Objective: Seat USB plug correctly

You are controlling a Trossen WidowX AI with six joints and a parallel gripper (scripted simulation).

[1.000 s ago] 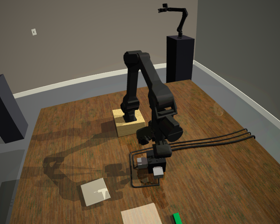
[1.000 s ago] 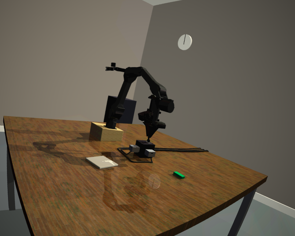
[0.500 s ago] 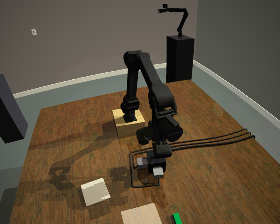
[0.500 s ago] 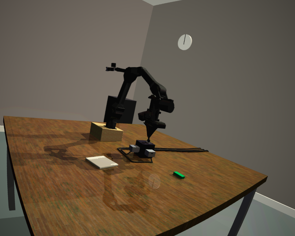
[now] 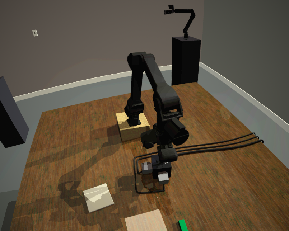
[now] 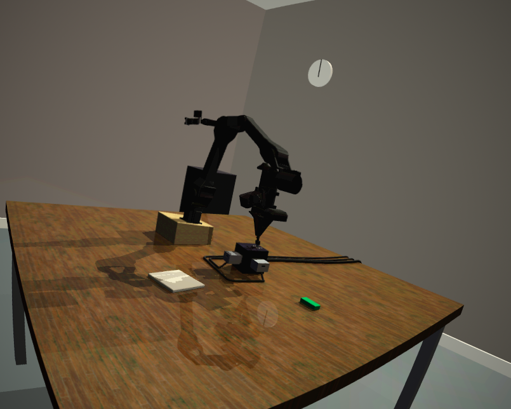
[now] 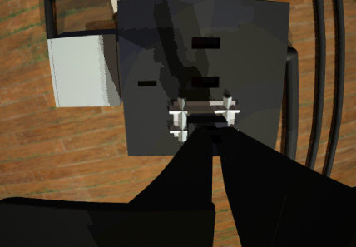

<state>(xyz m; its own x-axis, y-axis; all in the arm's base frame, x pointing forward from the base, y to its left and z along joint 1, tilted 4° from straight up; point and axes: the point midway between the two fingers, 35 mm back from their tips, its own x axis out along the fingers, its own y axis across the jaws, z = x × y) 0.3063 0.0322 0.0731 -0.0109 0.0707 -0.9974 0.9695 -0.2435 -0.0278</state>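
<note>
Now: gripper tip 10 mm to the right of the metal socket frame and 40 mm above it. Round my gripper tip: USB plug (20 mm below); green block (270 mm ahead, 40 mm to the right, 110 mm below).
</note>
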